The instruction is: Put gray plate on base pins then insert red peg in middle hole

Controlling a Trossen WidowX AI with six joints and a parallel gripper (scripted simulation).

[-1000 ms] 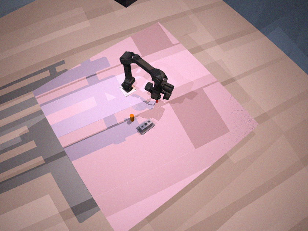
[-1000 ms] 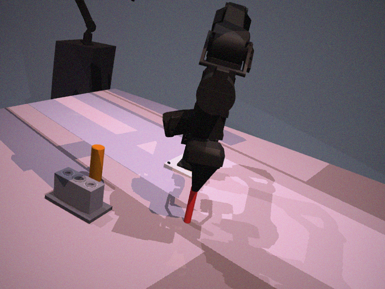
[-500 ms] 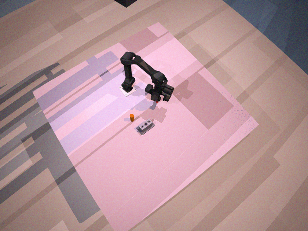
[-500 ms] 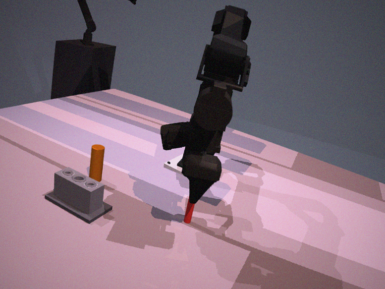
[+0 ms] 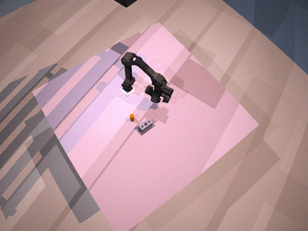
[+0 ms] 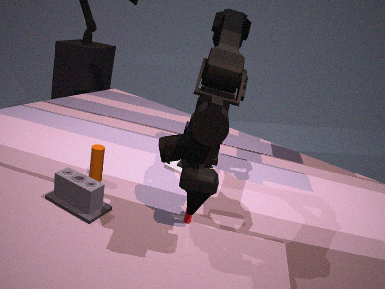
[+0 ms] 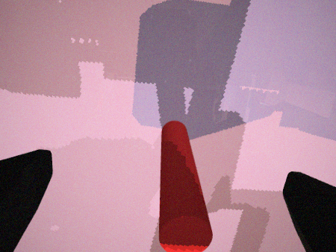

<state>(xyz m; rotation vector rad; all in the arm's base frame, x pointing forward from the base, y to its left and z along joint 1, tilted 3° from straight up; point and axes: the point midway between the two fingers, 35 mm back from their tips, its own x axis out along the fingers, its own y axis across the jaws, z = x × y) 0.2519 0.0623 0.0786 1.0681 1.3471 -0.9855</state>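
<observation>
Now: gripper tip 70 mm short of the gray plate and 210 mm to the left of it. Also, from my gripper tip: orange cylinder (40 mm behind, 230 mm to the right, 10 mm below); red peg (10 mm below); dark flat base (70 mm ahead, 210 mm to the right, 40 mm below).
</observation>
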